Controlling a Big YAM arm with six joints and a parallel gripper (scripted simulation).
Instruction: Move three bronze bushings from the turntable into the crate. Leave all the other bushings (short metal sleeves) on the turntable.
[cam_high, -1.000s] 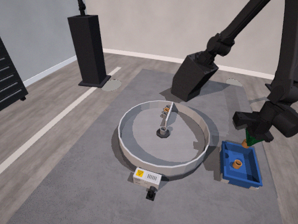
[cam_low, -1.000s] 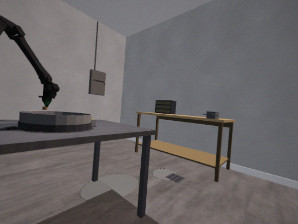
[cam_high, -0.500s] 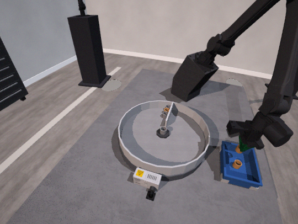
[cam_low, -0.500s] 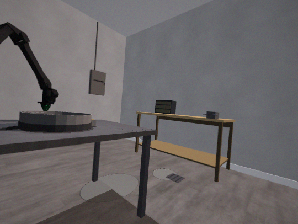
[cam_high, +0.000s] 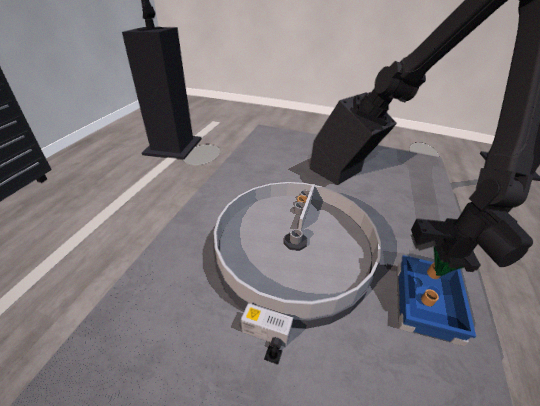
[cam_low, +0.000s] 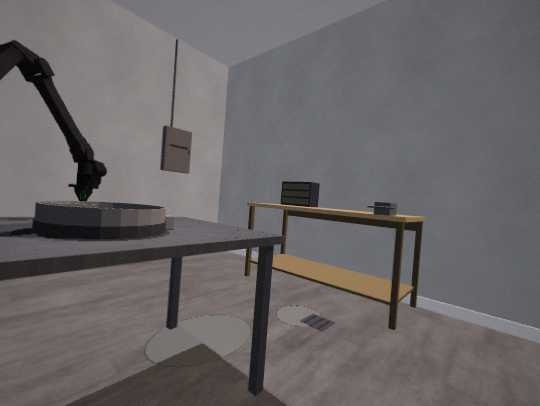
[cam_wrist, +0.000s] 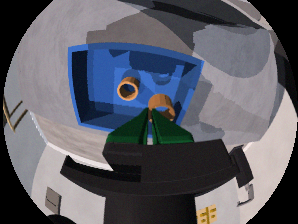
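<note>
Now: the blue crate 4 cm ahead of my hand, 1 cm to the right of it and 5 cm below it. Round my hand: round turntable: 6 cm behind, 35 cm to the right, 3 cm below.
</note>
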